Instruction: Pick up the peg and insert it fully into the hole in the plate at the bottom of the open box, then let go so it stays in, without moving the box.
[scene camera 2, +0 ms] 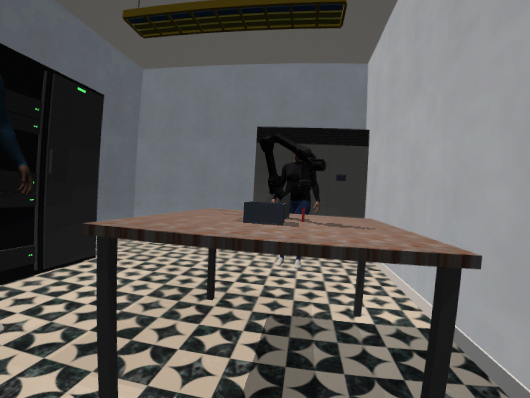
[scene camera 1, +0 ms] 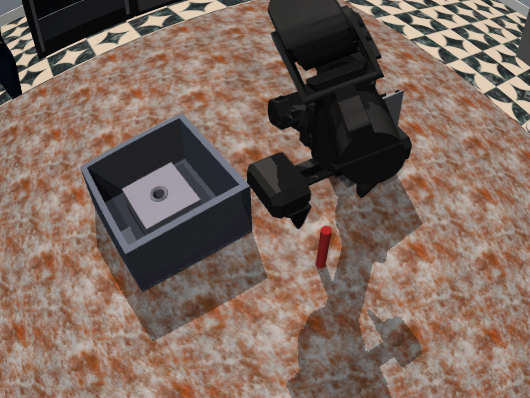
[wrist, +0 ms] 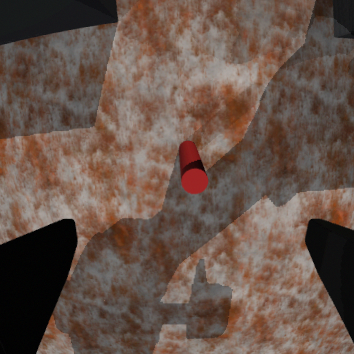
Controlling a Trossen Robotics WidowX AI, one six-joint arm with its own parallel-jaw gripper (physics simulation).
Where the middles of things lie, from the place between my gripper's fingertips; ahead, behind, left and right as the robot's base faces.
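The dark grey box [scene camera 1: 224, 216] is 21 cm to the right of my hand, 11 cm ahead of it and 8 cm below it. As for the red peg [wrist: 193, 176], I find it 9 cm below my hand. Going by their middles, the red peg is the nearest to my hand of the things named here.
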